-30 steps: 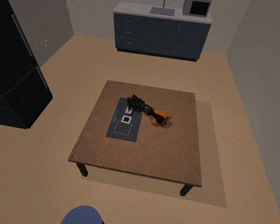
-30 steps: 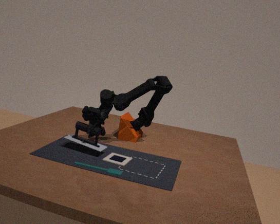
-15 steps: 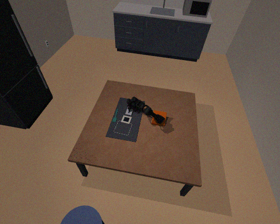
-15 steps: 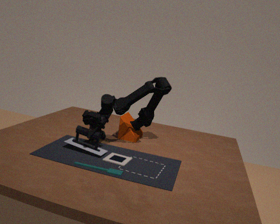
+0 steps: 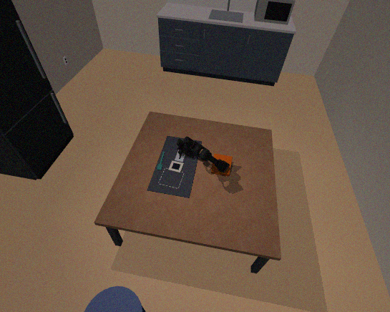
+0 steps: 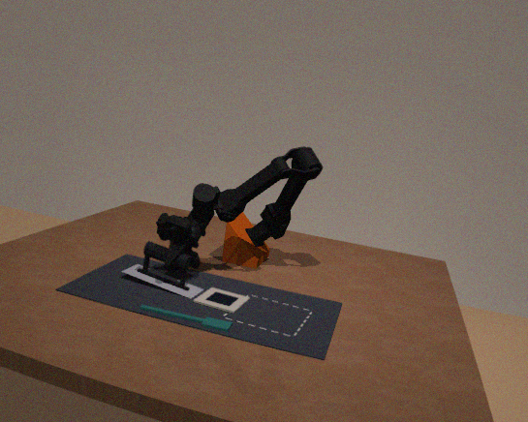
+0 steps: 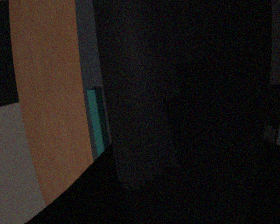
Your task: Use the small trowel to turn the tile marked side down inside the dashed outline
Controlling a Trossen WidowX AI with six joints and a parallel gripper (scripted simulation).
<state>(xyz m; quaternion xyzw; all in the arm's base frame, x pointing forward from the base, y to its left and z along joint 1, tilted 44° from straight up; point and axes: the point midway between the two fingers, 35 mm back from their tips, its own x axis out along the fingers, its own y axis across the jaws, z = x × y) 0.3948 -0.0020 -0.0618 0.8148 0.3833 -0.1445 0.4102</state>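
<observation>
The dark mat lies 100 mm to the left of my gripper tip, 80 mm below it and 30 mm behind it. The rest, counted from my gripper tip: teal trowel 150 mm to the left, 110 mm ahead, 50 mm below; then tile 140 mm to the left, 50 mm below, 30 mm behind.
</observation>
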